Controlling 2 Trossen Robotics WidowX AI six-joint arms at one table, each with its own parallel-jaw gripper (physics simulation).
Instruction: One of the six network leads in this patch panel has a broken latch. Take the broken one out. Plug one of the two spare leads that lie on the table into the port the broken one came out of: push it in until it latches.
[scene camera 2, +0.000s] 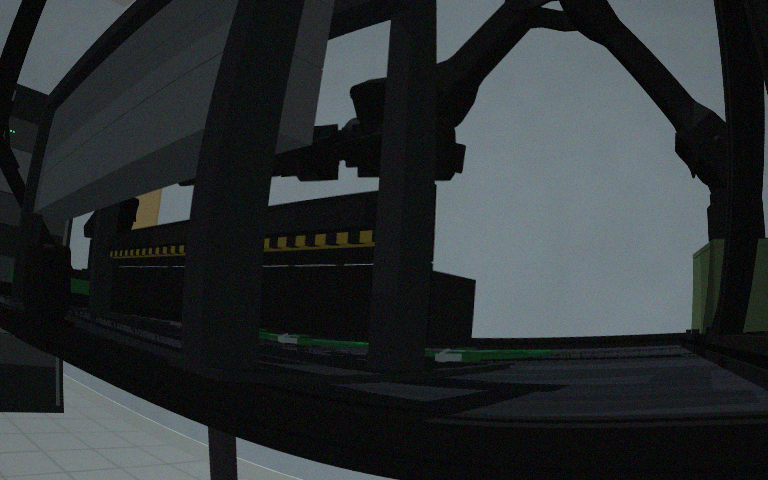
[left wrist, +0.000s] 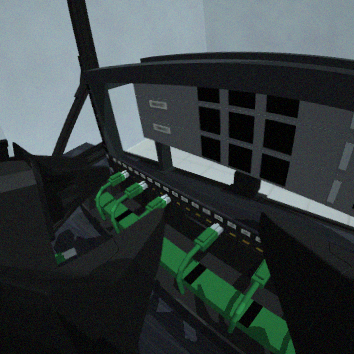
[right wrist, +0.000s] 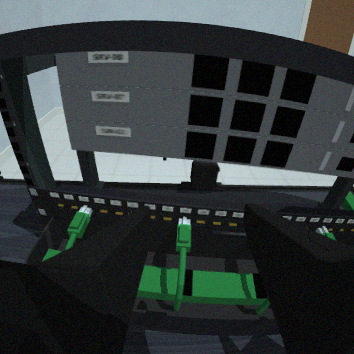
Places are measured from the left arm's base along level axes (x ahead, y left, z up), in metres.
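Pixels of known places: left gripper, fingertip midpoint: (left wrist: 212, 218); right gripper, fingertip midpoint: (scene camera 2: 314, 150) (left wrist: 96, 166) (right wrist: 197, 213).
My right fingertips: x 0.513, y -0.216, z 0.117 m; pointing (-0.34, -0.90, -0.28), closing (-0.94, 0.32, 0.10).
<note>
For each thing: its middle in the pictures, then the offset to it from my right fingertips. "pt": a spot on its surface instead.
- patch panel, surface spot: (right wrist: 212, 239) (left wrist: 186, 222) pt 0.061 m back, 0.061 m right, 0.122 m down
- green bar with black bands, surface spot: (right wrist: 220, 285) pt 0.053 m back, 0.014 m right, 0.140 m down
The patch panel (scene camera 2: 317, 240) (left wrist: 186, 219) (right wrist: 212, 239) holds a row of green leads with clear plugs, among them leads in the left wrist view (left wrist: 118, 177) (left wrist: 136, 189) (left wrist: 207, 237) and right wrist view (right wrist: 79, 223) (right wrist: 184, 236). A broken latch cannot be made out. Two spare green leads (scene camera 2: 334, 341) (scene camera 2: 498, 354) lie on the table; part of one (left wrist: 60, 258) shows behind the left gripper's finger. My left gripper (left wrist: 212, 218) is open, with one plugged lead in view between its fingers. My right gripper (right wrist: 197, 213) is open, its fingers either side of another plugged lead.
A green bar with black bands (left wrist: 222, 290) (right wrist: 220, 285) runs along the front of the panel under the cables. Grey equipment fronts (scene camera 2: 141, 113) (left wrist: 170, 117) (right wrist: 150, 100) stand above and behind the panel. Dark rack posts (scene camera 2: 226, 226) (scene camera 2: 404, 226) block part of the scene view.
</note>
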